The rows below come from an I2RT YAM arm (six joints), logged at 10 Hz.
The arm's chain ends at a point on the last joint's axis. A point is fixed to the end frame.
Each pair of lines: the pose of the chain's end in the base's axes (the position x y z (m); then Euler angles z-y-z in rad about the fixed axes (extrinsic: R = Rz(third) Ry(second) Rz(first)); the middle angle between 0 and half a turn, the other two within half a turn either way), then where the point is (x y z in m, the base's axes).
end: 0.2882, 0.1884, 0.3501, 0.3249, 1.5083, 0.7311
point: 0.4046 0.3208 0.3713
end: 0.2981, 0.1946, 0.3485, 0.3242, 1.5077, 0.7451
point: 0.4126 0.3286 0.3697
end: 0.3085, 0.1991, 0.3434, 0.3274, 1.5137, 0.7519
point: 0.4222 0.3339 0.3637
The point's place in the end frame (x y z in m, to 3 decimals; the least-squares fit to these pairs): -0.003 0.023 0.176
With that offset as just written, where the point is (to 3 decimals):
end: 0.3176, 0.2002, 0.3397, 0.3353, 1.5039, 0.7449
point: 0.432 0.334 0.362
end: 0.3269, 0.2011, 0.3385, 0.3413, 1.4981, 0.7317
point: 0.443 0.333 0.362
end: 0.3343, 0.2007, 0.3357, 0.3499, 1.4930, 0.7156
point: 0.453 0.331 0.360
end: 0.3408, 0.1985, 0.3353, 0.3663, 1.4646, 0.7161
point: 0.459 0.328 0.365
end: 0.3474, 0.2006, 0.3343, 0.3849, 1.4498, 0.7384
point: 0.462 0.332 0.367
